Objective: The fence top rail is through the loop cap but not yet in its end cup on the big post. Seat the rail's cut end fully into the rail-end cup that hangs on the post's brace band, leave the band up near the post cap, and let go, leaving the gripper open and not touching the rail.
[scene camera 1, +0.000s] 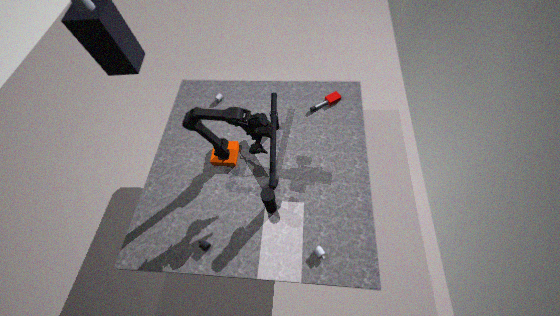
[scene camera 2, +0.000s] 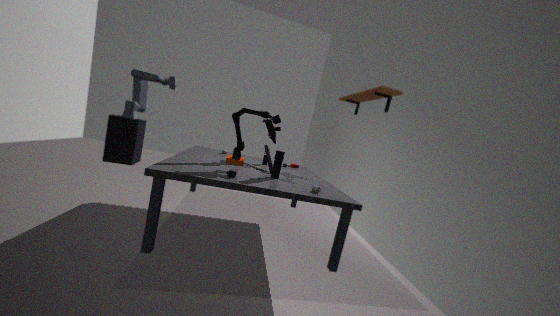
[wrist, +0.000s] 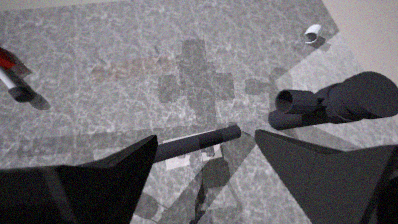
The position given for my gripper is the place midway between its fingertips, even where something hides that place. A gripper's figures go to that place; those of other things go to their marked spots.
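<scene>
My gripper (wrist: 207, 136), 12 cm from the lens. Top rail (wrist: 172, 149), 28 cm from the lens.
</scene>
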